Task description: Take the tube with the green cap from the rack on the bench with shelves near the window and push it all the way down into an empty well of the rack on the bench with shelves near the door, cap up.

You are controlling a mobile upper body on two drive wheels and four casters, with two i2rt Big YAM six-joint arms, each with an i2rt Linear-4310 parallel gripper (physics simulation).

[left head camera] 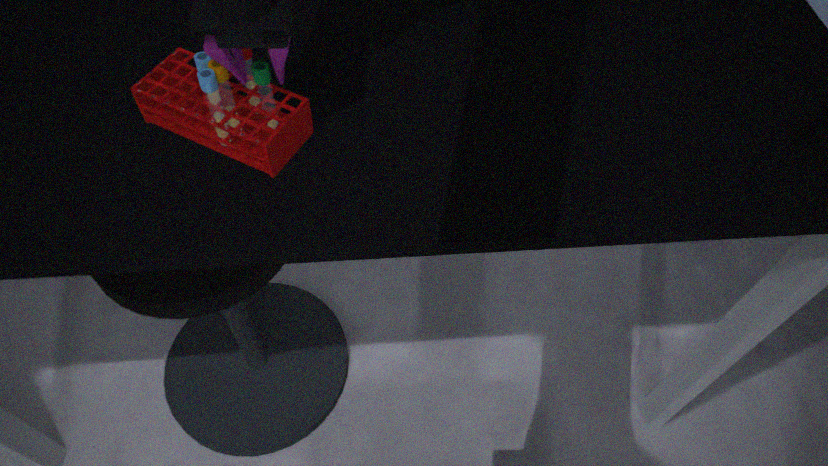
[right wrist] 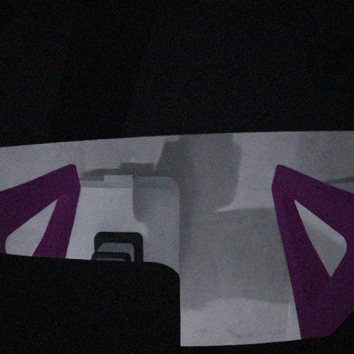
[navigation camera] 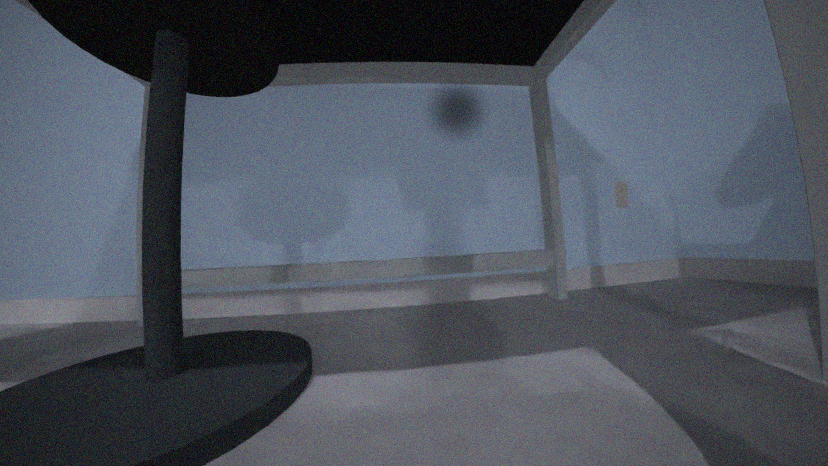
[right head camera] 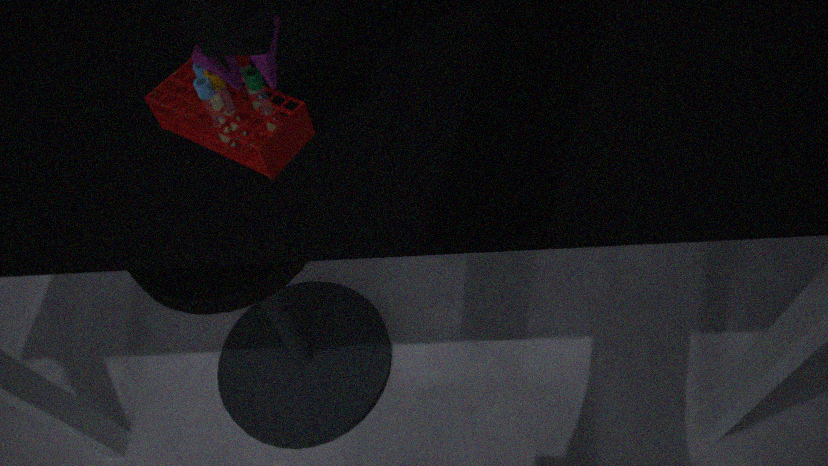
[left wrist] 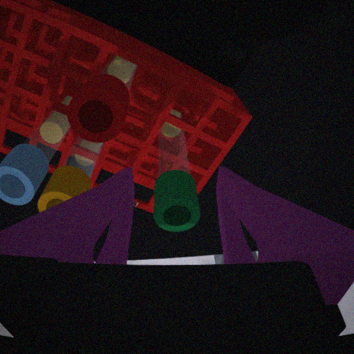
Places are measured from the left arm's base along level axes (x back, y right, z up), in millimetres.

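Pixels of known places: left gripper, between the fingertips: [left head camera: 263,81] [right head camera: 257,86].
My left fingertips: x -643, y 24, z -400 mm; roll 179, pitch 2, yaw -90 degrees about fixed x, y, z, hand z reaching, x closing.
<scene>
For each thing: its top centre in the pictures, then the offset to it from my left fingertips. "pt": a spot on its surface instead.
- green-capped tube, a spot on its surface: [left head camera: 261,73] [right head camera: 252,79] pt dz +21, dx +12, dy +2 mm
- red rack, a spot on its surface: [left head camera: 289,143] [right head camera: 287,146] pt dz -71, dx +30, dy +22 mm
- yellow-capped tube, a spot on its surface: [left head camera: 217,71] [right head camera: 212,78] pt dz +20, dx +8, dy -46 mm
- round stool base, centre of its top: [navigation camera: 166,373] [left head camera: 257,360] [right head camera: 303,356] dz -980, dx -80, dy -197 mm
- bench leg, a spot on its surface: [navigation camera: 547,191] pt dz -618, dx -556, dy +729 mm
The green-capped tube [left head camera: 261,73] [right head camera: 253,79] [left wrist: 176,200] stands cap up in a well near one end of the red rack [left head camera: 289,143] [right head camera: 287,144] [left wrist: 235,100] on the dark bench. My left gripper [left head camera: 264,82] [right head camera: 256,86] [left wrist: 174,178] is open around the green cap, with a gap between the cap and each purple finger. My right gripper [right wrist: 175,175] is open and empty beyond the bench edge in the right wrist view. Which of the two racks this is cannot be told from these frames.
Two blue-capped tubes, a yellow-capped tube [left head camera: 217,71] [right head camera: 214,79] [left wrist: 66,187] and a red-capped tube [left wrist: 100,107] stand in the same rack. A round stool base [left head camera: 257,405] [right head camera: 307,399] [navigation camera: 231,399] is under the bench front. A bench leg [navigation camera: 547,191] stands further right.
</scene>
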